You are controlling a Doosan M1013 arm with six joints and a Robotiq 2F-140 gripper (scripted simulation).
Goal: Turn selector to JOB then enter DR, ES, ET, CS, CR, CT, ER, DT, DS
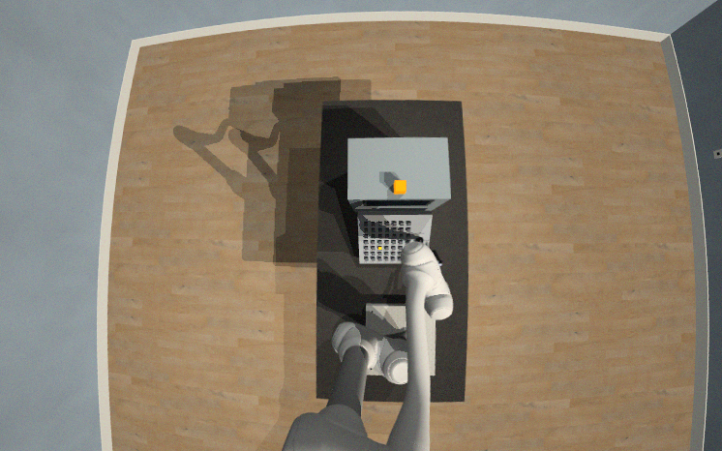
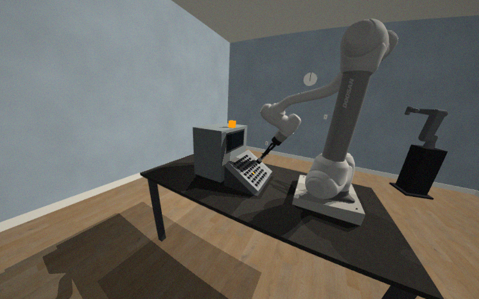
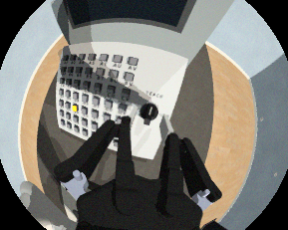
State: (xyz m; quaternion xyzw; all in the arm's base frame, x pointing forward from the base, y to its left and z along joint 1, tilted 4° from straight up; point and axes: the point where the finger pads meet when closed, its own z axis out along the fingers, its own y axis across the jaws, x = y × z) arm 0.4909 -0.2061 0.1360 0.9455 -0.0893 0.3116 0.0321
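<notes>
My hand is 4 cm above the black selector knob, 3 cm short of it and 1 cm to the left of it. The rest, counted from my hand: sloped keypad (10 cm to the left, 8 cm below, 7 cm ahead); key (19 cm to the left, 7 cm below, 3 cm ahead).
</notes>
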